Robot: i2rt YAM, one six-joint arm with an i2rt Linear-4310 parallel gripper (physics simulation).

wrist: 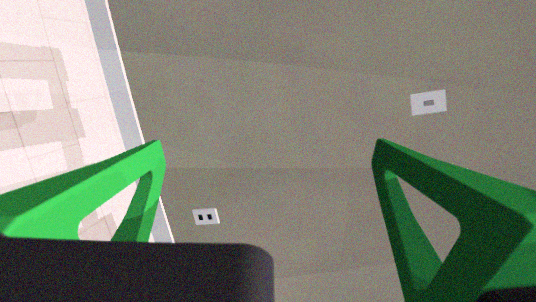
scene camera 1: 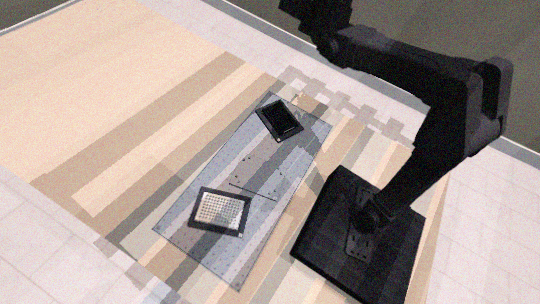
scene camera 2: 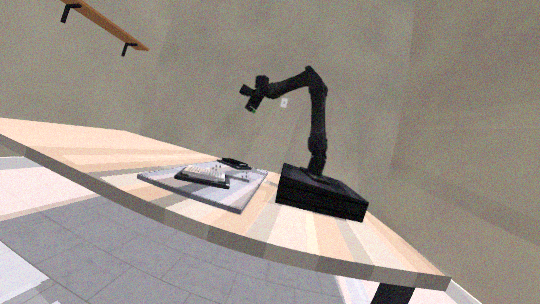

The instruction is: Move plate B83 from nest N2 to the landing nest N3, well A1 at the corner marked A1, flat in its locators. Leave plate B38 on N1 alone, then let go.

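Note:
A white well plate (scene camera 1: 220, 210) (scene camera 2: 202, 173) lies in a dark frame nest at the near end of the grey board (scene camera 1: 235, 270) (scene camera 2: 240, 202). A black plate (scene camera 1: 280, 118) (scene camera 2: 234, 162) lies in a dark nest at the board's far end. Between them stand small locator pins, with a thin dark line (scene camera 1: 252, 192) beside them and no plate on them. The labels B83, B38, N1, N2, N3 and the A1 mark are not legible. My gripper (scene camera 2: 253, 110) (wrist: 268, 151) is open and empty, high above the board; its fingertips are outside scene camera 1's view.
The black arm base (scene camera 1: 325, 240) (scene camera 2: 320, 195) stands on the table (scene camera 1: 90, 100) (scene camera 2: 65, 145) beside the board. The wrist view faces the wall, with a two-hole socket (wrist: 206, 216) and a switch plate (wrist: 428, 102). A wooden shelf (scene camera 2: 107, 25) is on the wall.

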